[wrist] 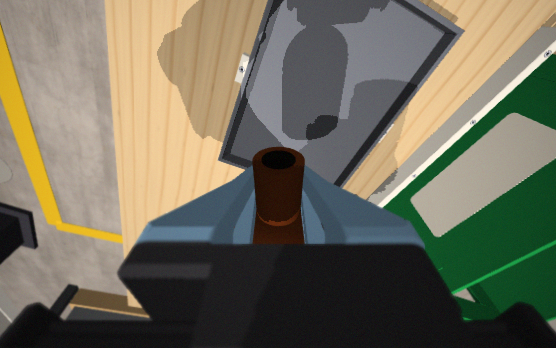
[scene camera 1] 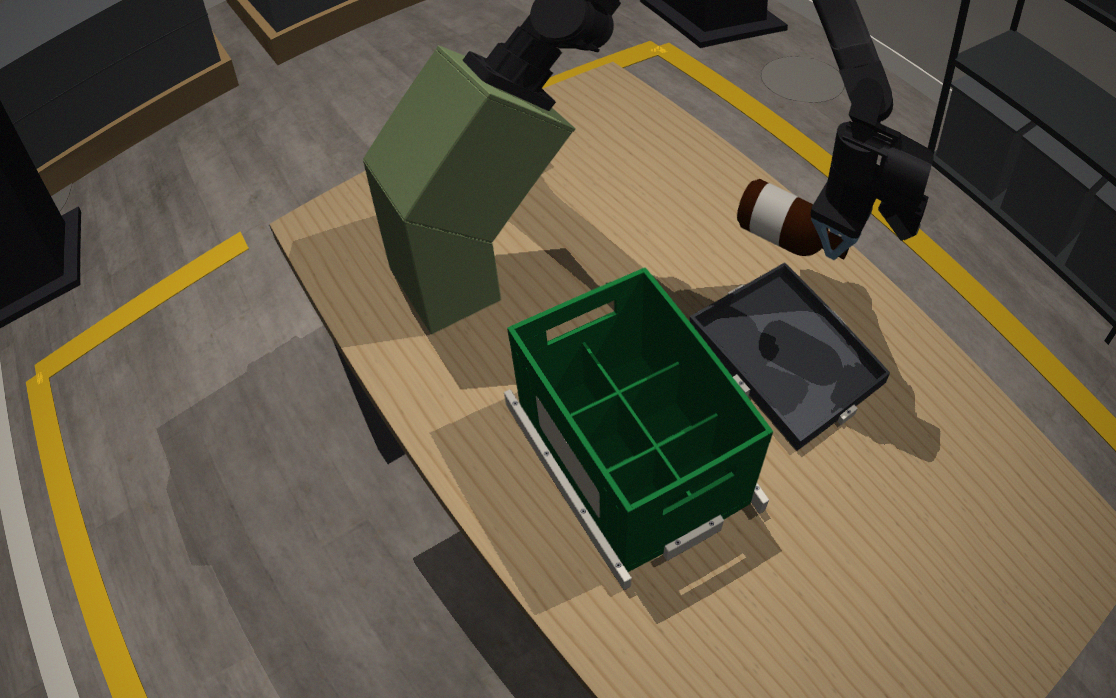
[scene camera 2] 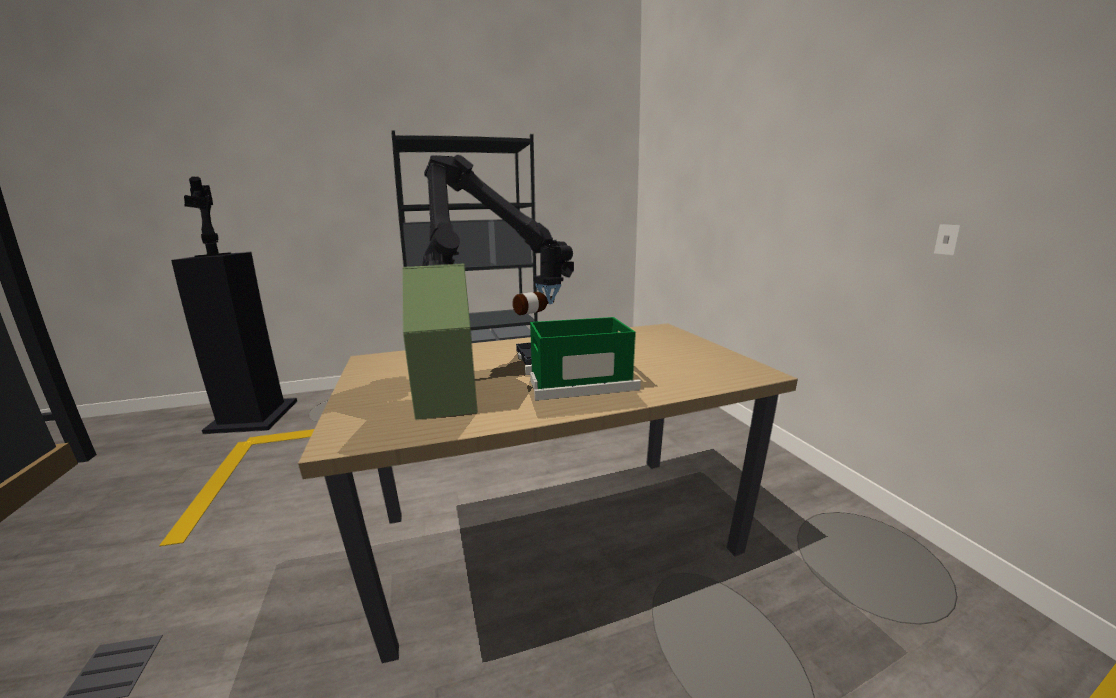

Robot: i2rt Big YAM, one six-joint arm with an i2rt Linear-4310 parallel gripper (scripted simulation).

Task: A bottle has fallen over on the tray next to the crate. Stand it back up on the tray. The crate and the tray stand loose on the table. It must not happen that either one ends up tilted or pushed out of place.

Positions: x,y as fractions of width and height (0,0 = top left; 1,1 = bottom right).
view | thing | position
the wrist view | my gripper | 0.50,0.50
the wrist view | brown bottle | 0.50,0.50
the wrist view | dark grey tray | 0.59,0.25
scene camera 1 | brown bottle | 0.70,0.31
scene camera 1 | dark grey tray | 0.72,0.52
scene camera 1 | green crate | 0.62,0.59
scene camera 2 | green crate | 0.51,0.51
